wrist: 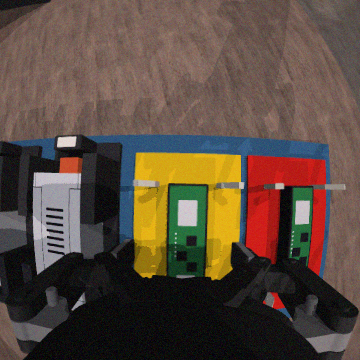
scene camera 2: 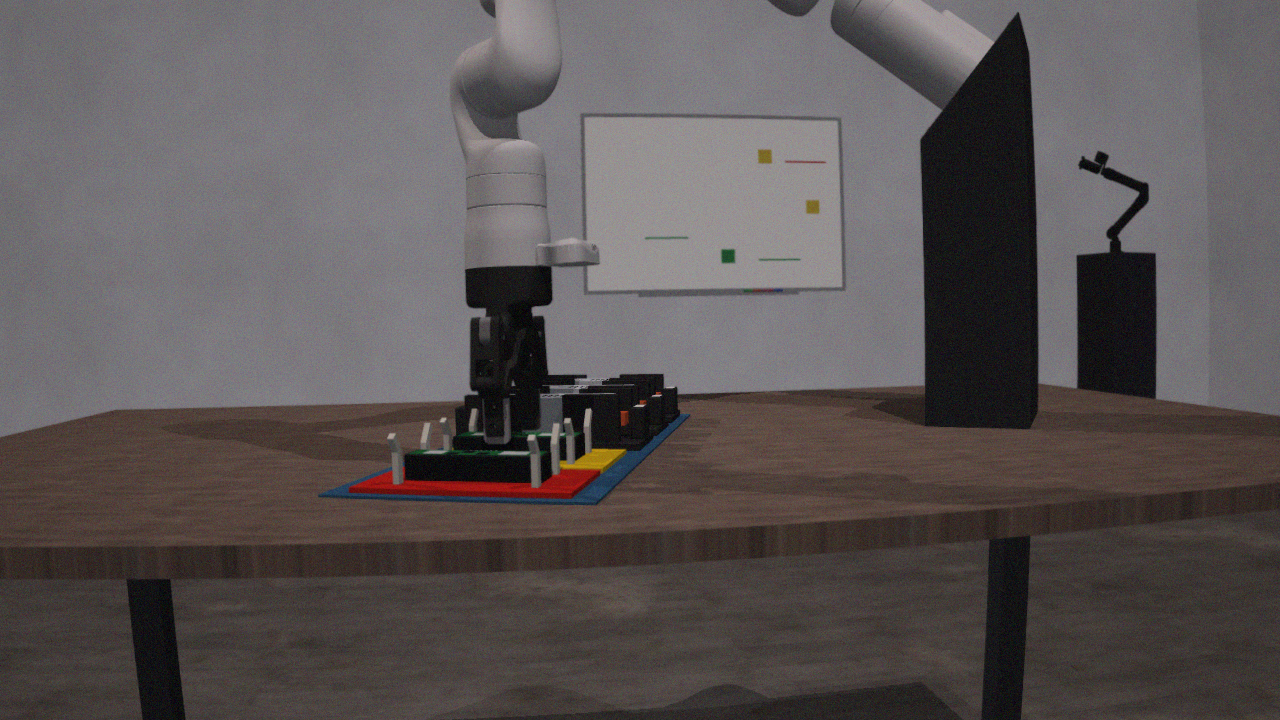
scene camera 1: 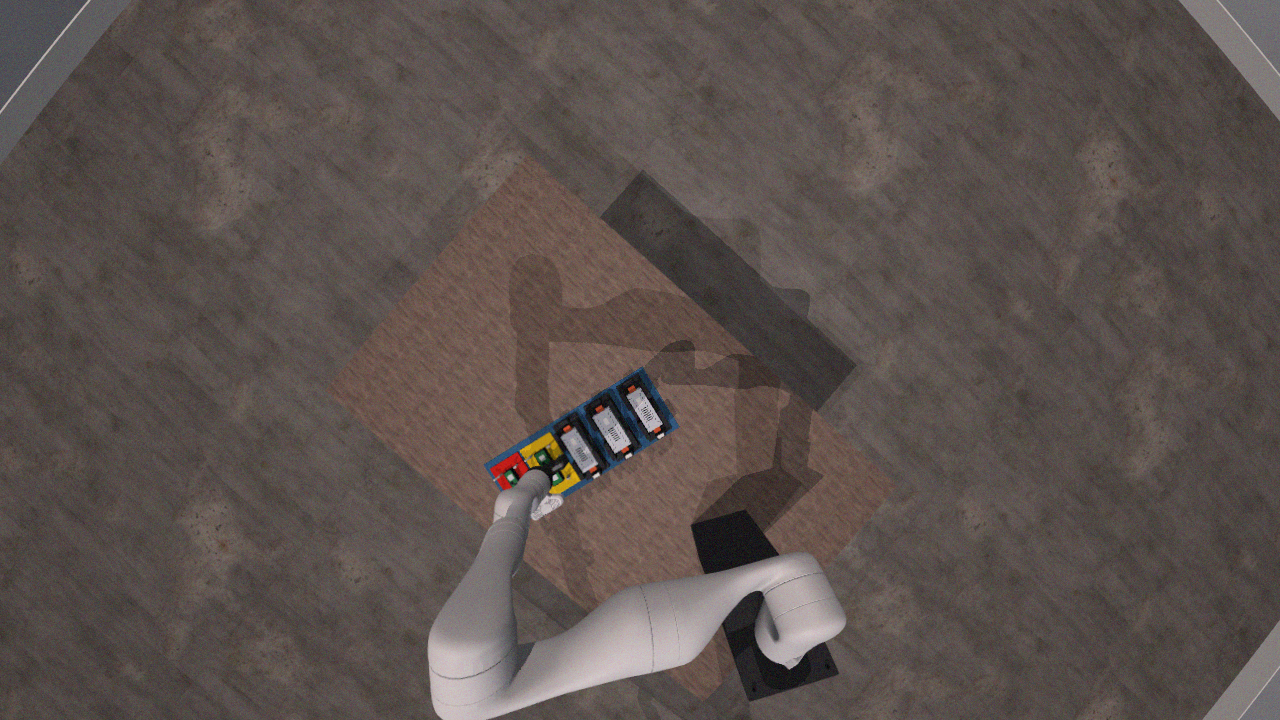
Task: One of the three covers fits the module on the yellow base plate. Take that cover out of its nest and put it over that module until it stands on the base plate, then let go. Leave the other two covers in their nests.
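Observation:
My gripper visible, wrist view included. Also visible: blue board, red base plate, yellow base plate.

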